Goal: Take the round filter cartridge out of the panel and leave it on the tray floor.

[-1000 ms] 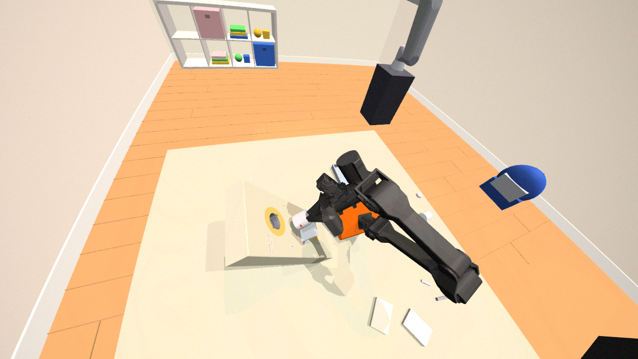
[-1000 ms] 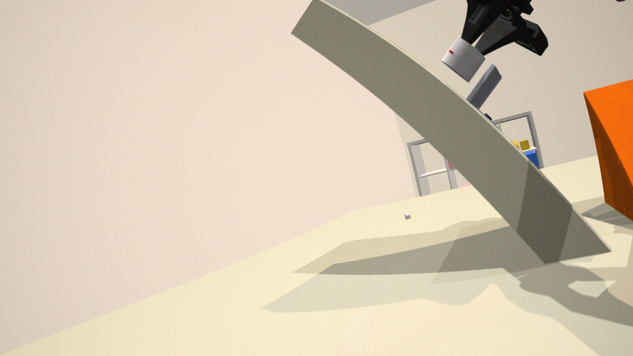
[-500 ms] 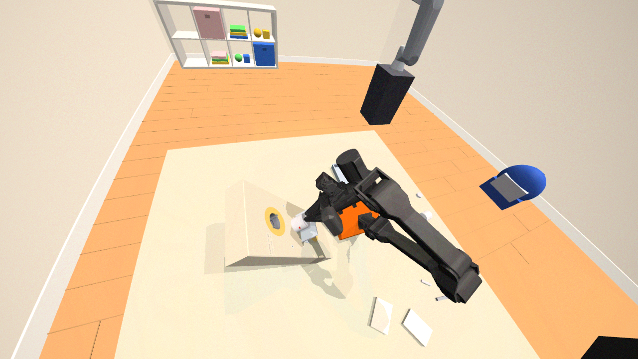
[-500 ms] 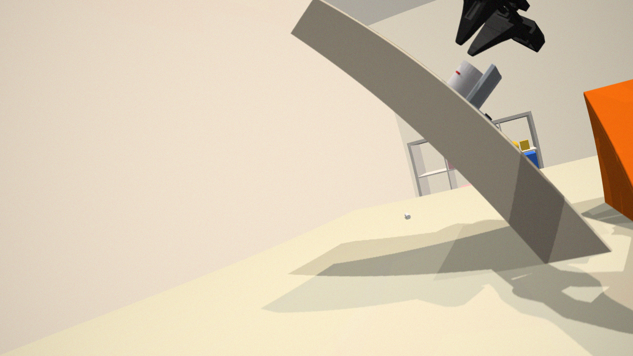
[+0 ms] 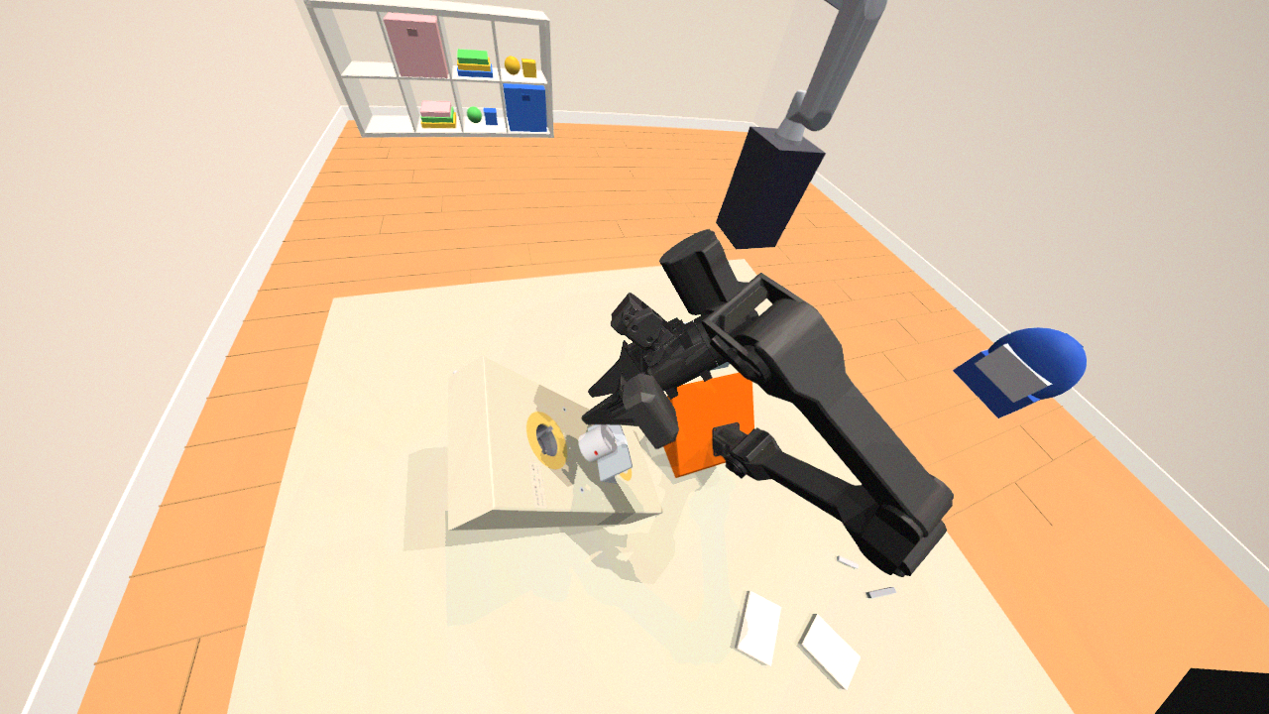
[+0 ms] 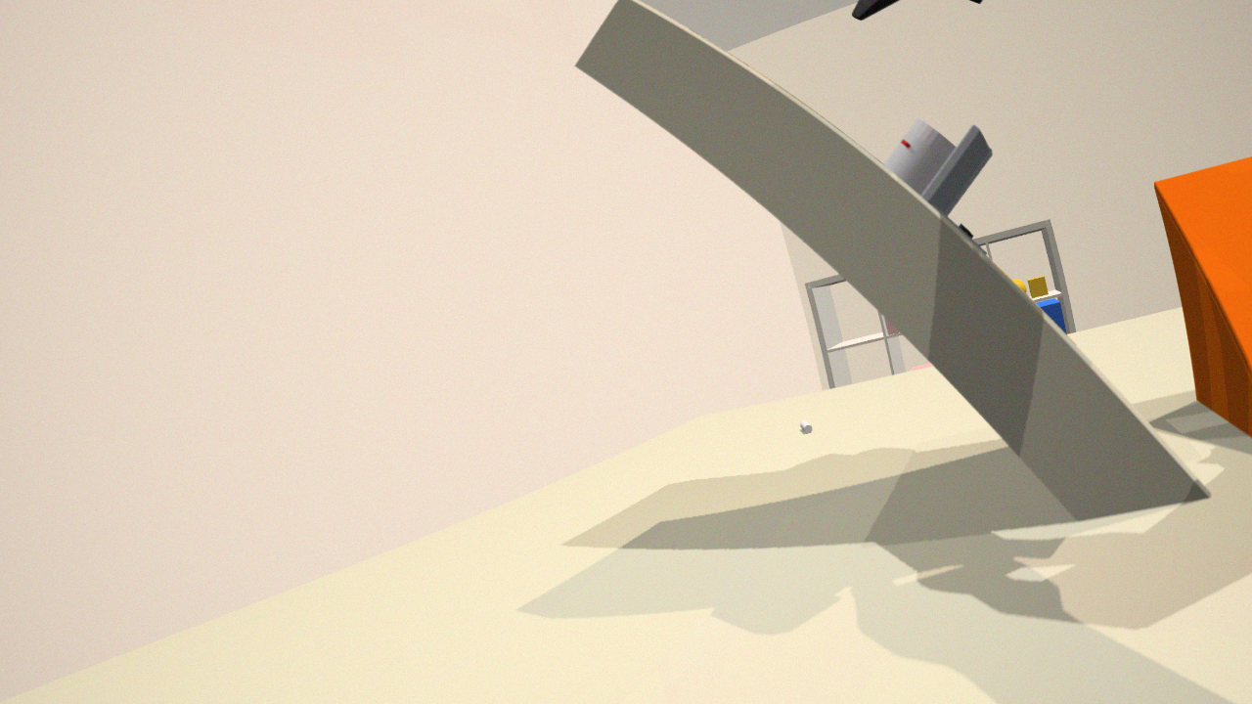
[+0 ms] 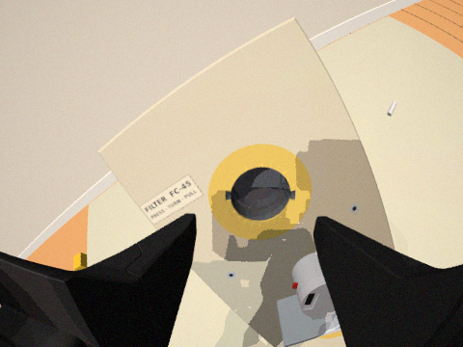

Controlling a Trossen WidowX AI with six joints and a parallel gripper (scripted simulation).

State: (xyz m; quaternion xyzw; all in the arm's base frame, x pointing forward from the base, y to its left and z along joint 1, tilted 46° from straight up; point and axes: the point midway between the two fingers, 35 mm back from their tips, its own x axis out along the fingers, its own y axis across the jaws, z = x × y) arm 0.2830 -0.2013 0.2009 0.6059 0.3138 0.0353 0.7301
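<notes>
Right now my gripper tip is 20 mm past the round grey filter cartridge and 130 mm above it. Round my gripper tip: grey tray: 370 mm behind, 290 mm to the right, 330 mm below.
</notes>
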